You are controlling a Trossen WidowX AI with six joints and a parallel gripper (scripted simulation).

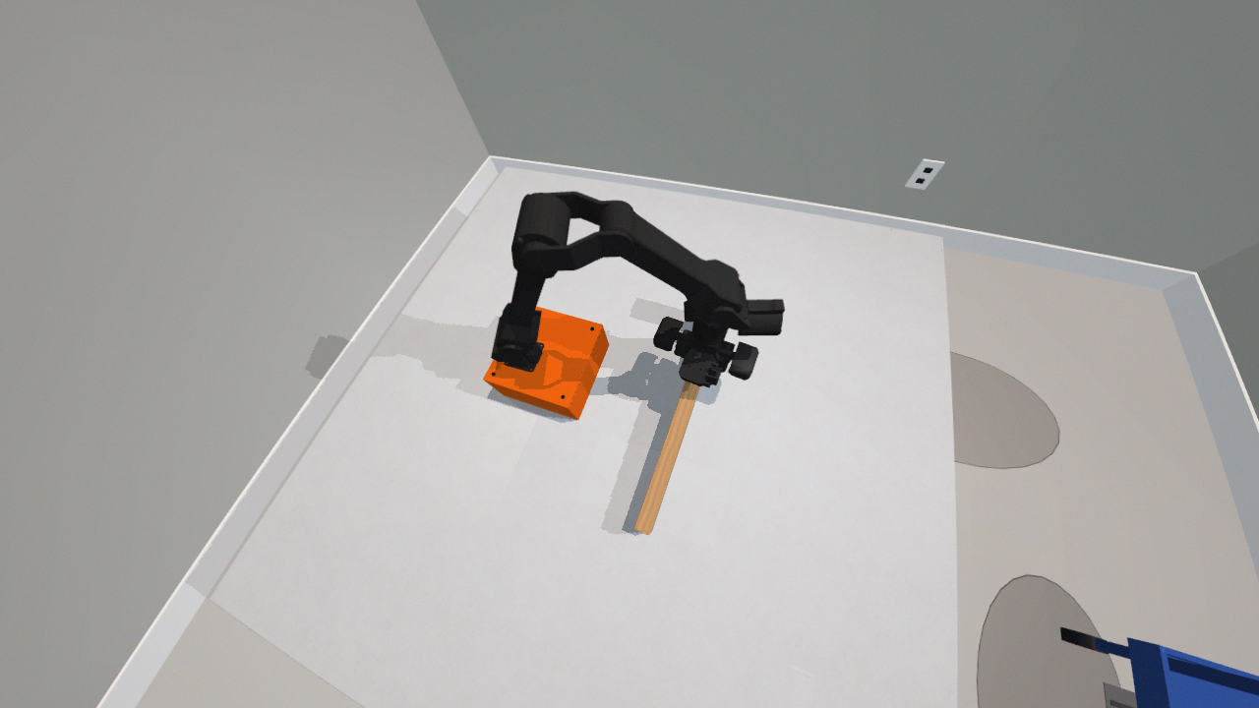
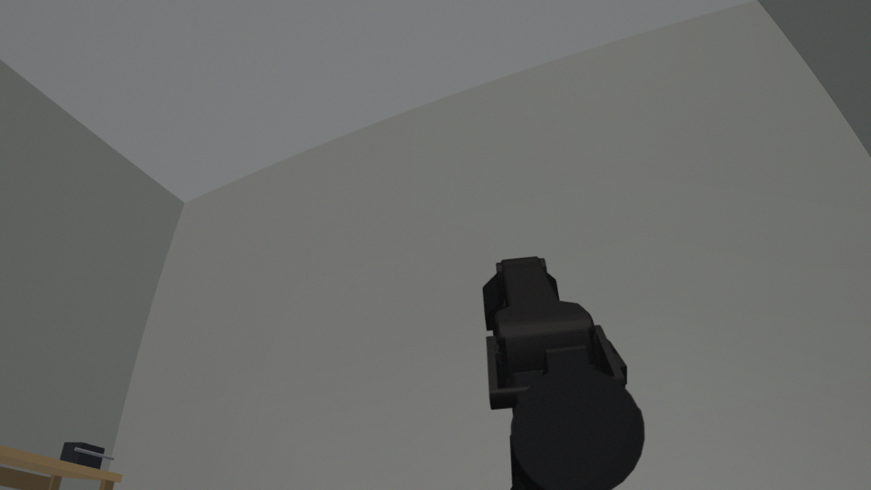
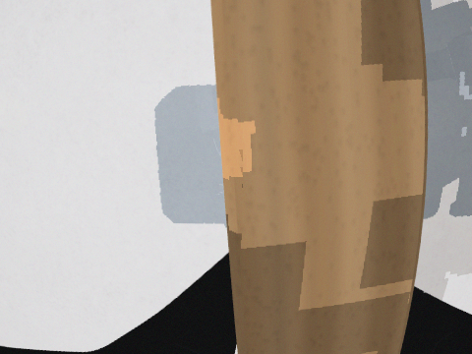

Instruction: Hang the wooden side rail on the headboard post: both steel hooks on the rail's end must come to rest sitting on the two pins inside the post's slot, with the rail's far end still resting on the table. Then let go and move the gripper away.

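Right now my gripper tip is 11 cm to the right of the headboard post, 4 cm below it and 1 cm short of it.
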